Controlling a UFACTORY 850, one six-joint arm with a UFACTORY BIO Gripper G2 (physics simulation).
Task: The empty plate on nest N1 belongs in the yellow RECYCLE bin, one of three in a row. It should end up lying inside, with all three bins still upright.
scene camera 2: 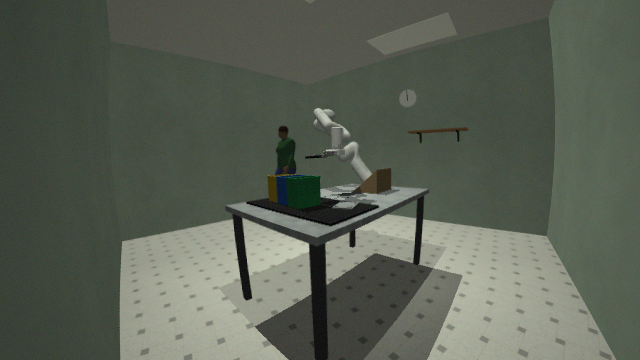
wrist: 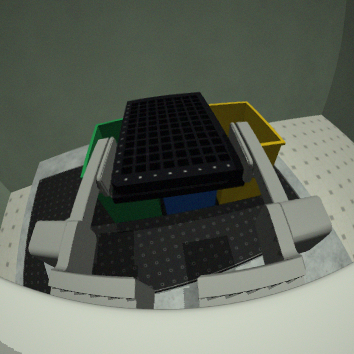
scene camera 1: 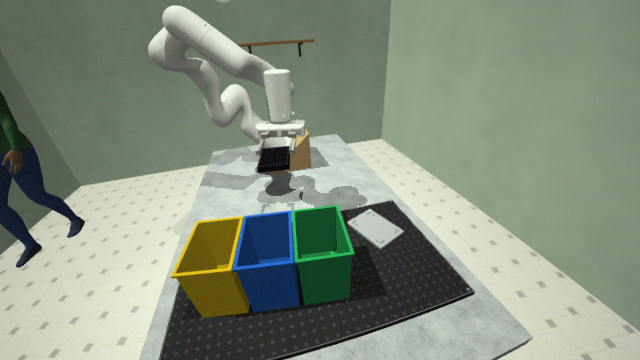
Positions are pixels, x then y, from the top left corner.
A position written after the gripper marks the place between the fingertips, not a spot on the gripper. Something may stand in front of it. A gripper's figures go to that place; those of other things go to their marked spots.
Labels:
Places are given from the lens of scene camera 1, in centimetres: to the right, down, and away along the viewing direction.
gripper [scene camera 1: 274, 153]: -13, -8, 65
yellow recycle bin [scene camera 1: 204, 270]: -25, 19, 46
green bin [scene camera 1: 322, 249]: 1, 22, 71
blue bin [scene camera 1: 264, 261]: -17, 26, 69
The marked spots on the yellow recycle bin and the blue bin are 25 cm apart.

